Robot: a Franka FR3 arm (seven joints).
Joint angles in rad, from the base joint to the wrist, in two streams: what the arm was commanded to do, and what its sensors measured. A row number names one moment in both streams.
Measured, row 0:
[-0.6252, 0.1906, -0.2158, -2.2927, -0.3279, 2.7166, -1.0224]
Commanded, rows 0 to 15:
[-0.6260, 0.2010, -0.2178, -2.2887, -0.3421, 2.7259, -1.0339]
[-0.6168, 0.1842, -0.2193, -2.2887, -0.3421, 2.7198, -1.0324]
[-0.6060, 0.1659, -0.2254, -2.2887, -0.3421, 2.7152, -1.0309]
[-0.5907, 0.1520, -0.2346, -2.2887, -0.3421, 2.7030, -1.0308]
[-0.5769, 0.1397, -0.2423, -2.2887, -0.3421, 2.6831, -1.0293]
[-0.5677, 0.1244, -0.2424, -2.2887, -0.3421, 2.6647, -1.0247]
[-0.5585, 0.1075, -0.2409, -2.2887, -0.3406, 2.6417, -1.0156]
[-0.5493, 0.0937, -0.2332, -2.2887, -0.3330, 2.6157, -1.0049]
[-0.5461, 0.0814, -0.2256, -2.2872, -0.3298, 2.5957, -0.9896]
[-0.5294, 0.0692, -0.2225, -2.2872, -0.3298, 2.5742, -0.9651]
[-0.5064, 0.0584, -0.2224, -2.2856, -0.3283, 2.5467, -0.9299]
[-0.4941, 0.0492, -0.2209, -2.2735, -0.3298, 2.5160, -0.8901]
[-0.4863, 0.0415, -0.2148, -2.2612, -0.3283, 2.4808, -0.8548]
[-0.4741, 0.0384, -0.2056, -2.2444, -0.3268, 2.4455, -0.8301]
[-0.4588, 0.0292, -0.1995, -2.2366, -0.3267, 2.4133, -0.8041]
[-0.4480, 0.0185, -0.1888, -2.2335, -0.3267, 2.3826, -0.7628]
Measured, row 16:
[-0.4858, 0.0492, -0.2067, -2.2600, -0.3272, 2.4871, -0.8631]
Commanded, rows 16 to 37:
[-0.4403, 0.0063, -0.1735, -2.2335, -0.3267, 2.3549, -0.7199]
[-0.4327, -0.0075, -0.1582, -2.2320, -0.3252, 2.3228, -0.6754]
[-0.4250, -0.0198, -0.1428, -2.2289, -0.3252, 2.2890, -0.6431]
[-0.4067, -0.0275, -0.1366, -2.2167, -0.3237, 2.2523, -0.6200]
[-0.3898, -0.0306, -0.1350, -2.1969, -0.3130, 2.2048, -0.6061]
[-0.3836, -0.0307, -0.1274, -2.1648, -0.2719, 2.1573, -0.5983]
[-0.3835, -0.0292, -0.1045, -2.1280, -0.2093, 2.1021, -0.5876]
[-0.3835, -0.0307, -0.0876, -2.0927, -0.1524, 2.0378, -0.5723]
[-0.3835, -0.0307, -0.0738, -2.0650, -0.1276, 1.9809, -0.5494]
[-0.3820, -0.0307, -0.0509, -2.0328, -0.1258, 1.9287, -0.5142]
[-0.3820, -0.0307, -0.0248, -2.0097, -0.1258, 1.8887, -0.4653]
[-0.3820, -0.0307, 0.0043, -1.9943, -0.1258, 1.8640, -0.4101]
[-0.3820, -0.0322, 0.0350, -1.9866, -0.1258, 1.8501, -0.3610]
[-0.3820, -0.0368, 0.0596, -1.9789, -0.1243, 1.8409, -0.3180]
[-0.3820, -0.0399, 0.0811, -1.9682, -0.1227, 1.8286, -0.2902]
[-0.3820, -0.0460, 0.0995, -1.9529, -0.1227, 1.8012, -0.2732]
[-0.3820, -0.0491, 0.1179, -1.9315, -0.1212, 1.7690, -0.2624]
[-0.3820, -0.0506, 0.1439, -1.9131, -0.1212, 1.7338, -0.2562]
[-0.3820, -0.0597, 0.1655, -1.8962, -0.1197, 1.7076, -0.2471]
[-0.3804, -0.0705, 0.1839, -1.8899, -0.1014, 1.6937, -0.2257]
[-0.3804, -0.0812, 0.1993, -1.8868, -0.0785, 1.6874, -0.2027]
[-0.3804, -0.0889, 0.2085, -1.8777, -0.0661, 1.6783, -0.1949]
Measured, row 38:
[-0.3813, -0.0591, 0.1751, -1.9089, -0.1170, 1.7344, -0.2412]
